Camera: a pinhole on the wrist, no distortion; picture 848 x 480 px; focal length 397.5 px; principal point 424.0 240.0 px. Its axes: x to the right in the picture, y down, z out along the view. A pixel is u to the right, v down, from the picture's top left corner.
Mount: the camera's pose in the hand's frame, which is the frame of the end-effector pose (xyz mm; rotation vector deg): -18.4 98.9 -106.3 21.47 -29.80 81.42
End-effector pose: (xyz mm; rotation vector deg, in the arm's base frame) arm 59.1 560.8 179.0 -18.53 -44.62 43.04
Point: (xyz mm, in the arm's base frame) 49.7 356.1 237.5
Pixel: 221 323
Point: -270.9 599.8 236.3
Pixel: 765 325
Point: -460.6 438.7 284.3
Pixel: 669 425
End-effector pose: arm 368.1 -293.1 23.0 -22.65 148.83 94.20
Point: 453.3 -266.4 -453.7
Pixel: 241 171
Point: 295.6 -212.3 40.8
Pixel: 613 29
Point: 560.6 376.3 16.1
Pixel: 760 434
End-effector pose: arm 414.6 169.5 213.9 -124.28 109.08 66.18
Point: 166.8 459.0 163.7
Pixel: 684 433
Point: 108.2 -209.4 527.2
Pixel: behind the camera
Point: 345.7 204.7 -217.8
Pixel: 488 16
